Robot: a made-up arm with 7 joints.
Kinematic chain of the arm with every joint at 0, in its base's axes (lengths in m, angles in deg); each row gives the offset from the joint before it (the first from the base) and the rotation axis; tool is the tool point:
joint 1: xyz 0 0 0 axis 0 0.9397 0.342
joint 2: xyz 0 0 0 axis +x
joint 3: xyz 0 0 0 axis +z
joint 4: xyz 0.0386 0 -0.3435 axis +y
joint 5: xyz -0.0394 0 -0.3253 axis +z
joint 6: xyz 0 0 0 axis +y
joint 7: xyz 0 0 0 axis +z
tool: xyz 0 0 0
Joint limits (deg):
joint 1: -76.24..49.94
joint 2: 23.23..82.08
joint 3: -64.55..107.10
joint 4: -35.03..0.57
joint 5: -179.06..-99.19
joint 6: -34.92..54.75
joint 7: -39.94..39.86
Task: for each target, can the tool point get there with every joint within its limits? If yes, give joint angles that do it. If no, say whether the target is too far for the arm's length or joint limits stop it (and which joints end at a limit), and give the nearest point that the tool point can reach.
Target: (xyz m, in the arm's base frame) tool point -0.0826 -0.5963 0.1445
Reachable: no: joint limits stop it (at a limit: joint 1, joint 2, joint 4) | nearest point 0.6465 -0.1021 -0.0943 | short by 0.913 m
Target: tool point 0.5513 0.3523 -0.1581
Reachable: yes | joints -56.12 47.93 -25.47 -16.46 -108.70 32.02 -28.75
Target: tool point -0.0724 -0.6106 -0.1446
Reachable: no: joint limits stop it (at a limit: joint 1, joint 2, joint 3, joint 4) | nearest point -0.4374 0.0328 -0.4949 | short by 0.818 m
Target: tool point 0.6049 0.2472 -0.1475
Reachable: yes | joints -60.18 28.18 39.88 -24.87 -143.27 25.38 9.93
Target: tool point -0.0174 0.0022 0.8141
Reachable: no: too far | nearest point 0.2664 0.5173 0.3142 | short by 0.772 m
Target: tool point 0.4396 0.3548 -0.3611
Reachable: yes | joints -33.08 32.83 29.32 -23.85 -145.89 42.19 6.09
